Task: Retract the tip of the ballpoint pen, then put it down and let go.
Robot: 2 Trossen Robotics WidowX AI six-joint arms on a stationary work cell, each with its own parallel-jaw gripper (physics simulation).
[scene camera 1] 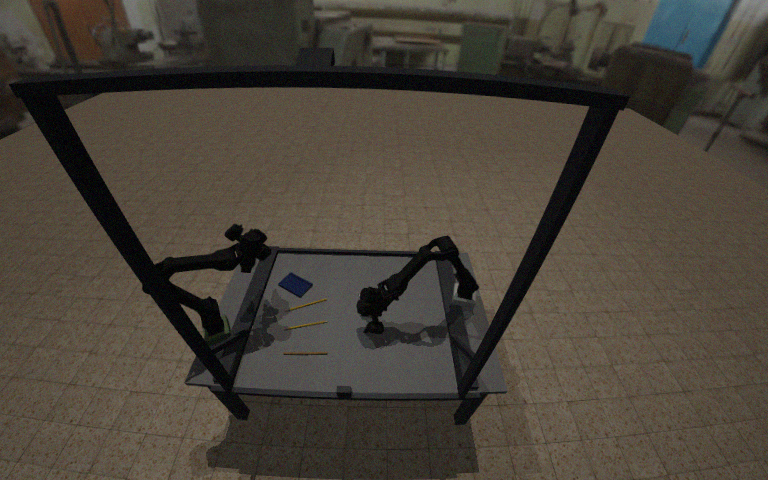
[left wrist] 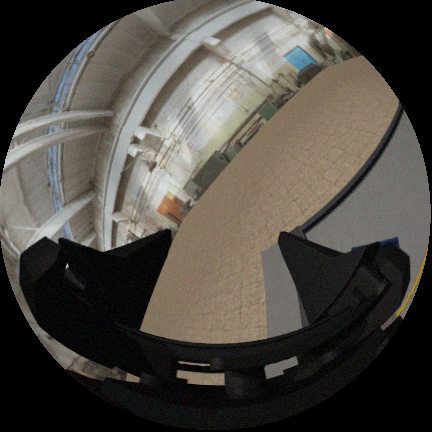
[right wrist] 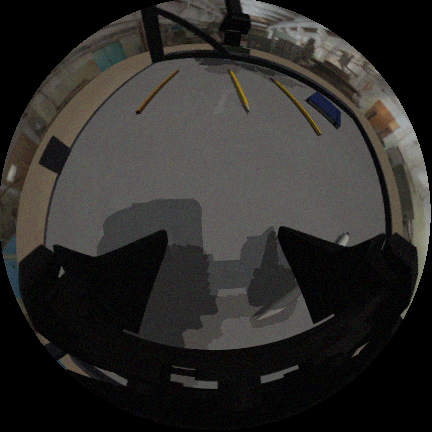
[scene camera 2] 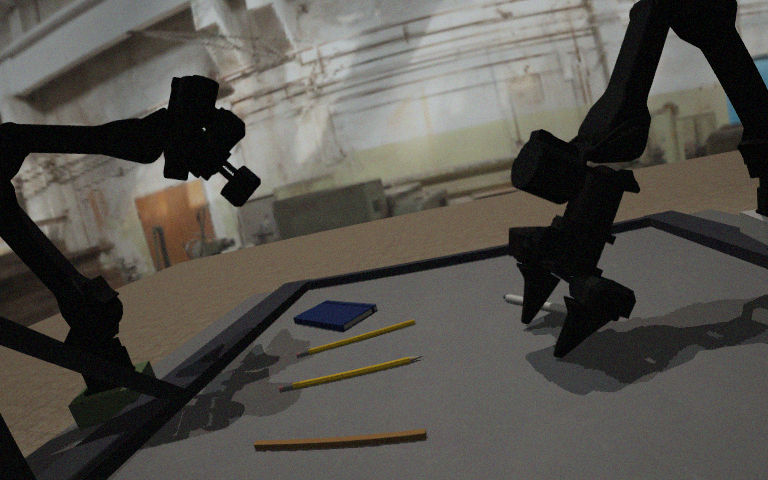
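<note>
The white ballpoint pen lies on the table at the right gripper. In the right wrist view it runs slantwise under the right-hand finger, with one end in the space between the fingers and the other showing beyond that finger. I cannot make it out in scene camera 1, nor the state of its tip. My right gripper is open and points down, low over the table; one finger hides part of the pen. My left gripper is open and empty, raised high at the left side of the table.
A blue notebook, two yellow pencils and an orange-brown stick lie on the left part of the table. Dark frame posts stand at the table's sides.
</note>
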